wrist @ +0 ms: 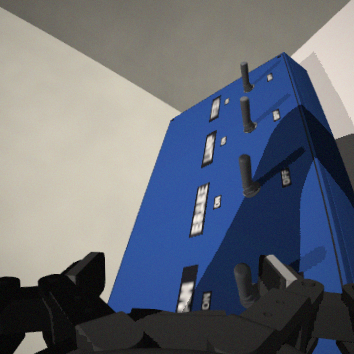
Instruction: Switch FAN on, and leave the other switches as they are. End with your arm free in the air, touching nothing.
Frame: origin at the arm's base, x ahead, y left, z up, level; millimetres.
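Where they show: gripper, fingertip midpoint: (180, 270).
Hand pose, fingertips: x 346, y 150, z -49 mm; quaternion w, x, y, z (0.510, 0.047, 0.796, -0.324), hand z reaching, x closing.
Things, the pixels of their top centre, and the offset from my fingertips. "spot": a spot on its surface instead.
- FAN lever, surface spot: (243, 282) spot: 21 mm ahead, 15 mm right, 60 mm down
- FAN label, top centre: (181, 302) 113 mm ahead, 1 mm right, 62 mm down
- BRAKE lever, surface spot: (246, 175) spot: 54 mm ahead, 131 mm right, 68 mm down
- LAMP lever, surface spot: (246, 114) spot: 80 mm ahead, 248 mm right, 70 mm down
- top lever, surface spot: (245, 76) spot: 106 mm ahead, 365 mm right, 70 mm down
- blurred label, top centre: (213, 106) 189 mm ahead, 353 mm right, 62 mm down
A blue switch box (155, 225) fills the middle and right of the wrist view. The FAN lever (243, 282), dark grey, is low in the view beside its ON label (206, 301). The FAN label (186, 295) is cut off by the gripper's body, and FAN's OFF label is hidden. The lever looks tilted much like the others; its exact setting is hard to tell. My gripper (180, 270) is open, nothing held. The FAN lever shows between the fingertips, close to the right one; I cannot tell whether they touch.
Further up the box stand the BRAKE lever (246, 175), the LAMP lever (246, 114) and a top lever (245, 76) with a blurred label (214, 108). A dark shadow (265, 215) crosses the panel. A pale surface (65, 150) lies left of the box.
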